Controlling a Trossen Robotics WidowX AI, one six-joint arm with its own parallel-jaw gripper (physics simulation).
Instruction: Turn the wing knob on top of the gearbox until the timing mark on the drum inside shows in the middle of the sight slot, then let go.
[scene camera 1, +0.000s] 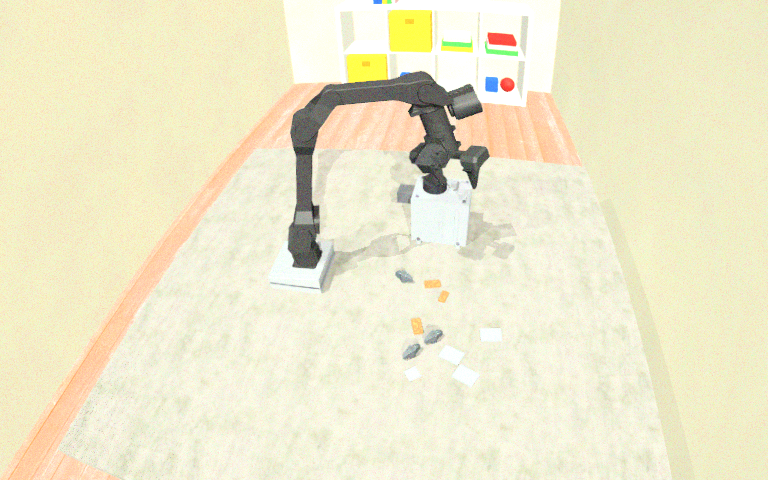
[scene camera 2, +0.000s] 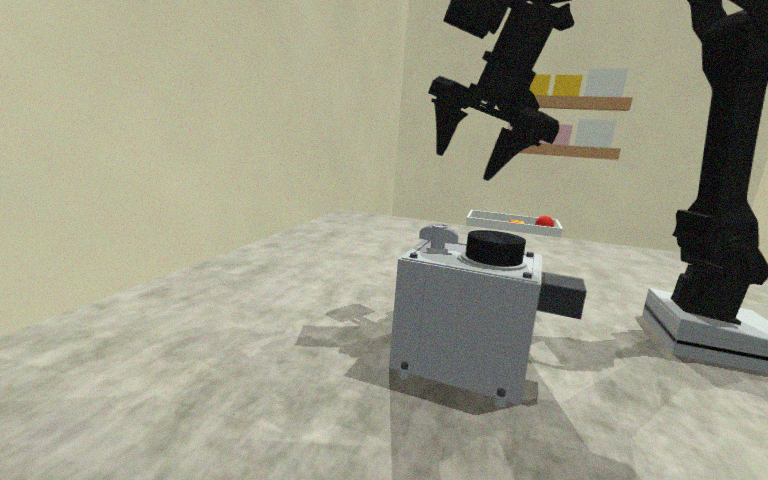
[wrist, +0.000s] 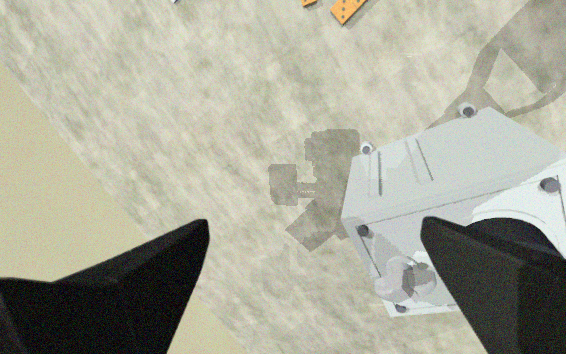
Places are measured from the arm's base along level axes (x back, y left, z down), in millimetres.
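Pixels of known places: gripper, between the fingertips: (scene camera 1: 458, 186) (scene camera 2: 461, 167) (wrist: 314, 228); arm's base, origin of its link: (scene camera 1: 307, 259) (scene camera 2: 702, 310).
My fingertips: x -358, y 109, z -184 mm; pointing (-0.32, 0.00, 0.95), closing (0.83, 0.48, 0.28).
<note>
Ahead of a thing's pixels: the offset from my fingertips to its middle. "spot": to the spot under its first point.
The gearbox @(dx +68, dy +120, dz +146 mm) (scene camera 1: 440, 221) (scene camera 2: 464, 322) (wrist: 450, 160) is a pale grey box standing upright. Its light grey wing knob @(dx +1, dy +118, dz +74 mm) (scene camera 2: 438, 233) (wrist: 397, 286) stands on top, beside a wide black round cap @(spot: dx +71, dy +152, dz +75 mm) (scene camera 2: 495, 249) (wrist: 512, 232). In scene camera 1 the knob is hard to make out. My gripper (scene camera 1: 454, 178) (scene camera 2: 463, 166) (wrist: 314, 228) is open and empty, tilted above the gearbox top and apart from the knob. In the wrist view the knob shows close to the right finger, left of its edge. The sight slot, the drum and the timing mark cannot be made out.
A dark block @(spot: dx +146, dy +101, dz +107 mm) (scene camera 1: 404, 193) (scene camera 2: 562, 295) sticks out of the gearbox's side. Orange dominoes @(dx +42, dy -97, dz +229 mm) (scene camera 1: 432, 284) (wrist: 345, 11), grey stones @(dx +15, dy -266, dz +218 mm) (scene camera 1: 433, 336) and white cards @(dx -113, dy -232, dz +231 mm) (scene camera 1: 491, 334) lie in front. A white tray (scene camera 2: 476, 223) with a red ball (scene camera 2: 544, 221) stands beyond. The arm's base (scene camera 1: 297, 278) is at left.
</note>
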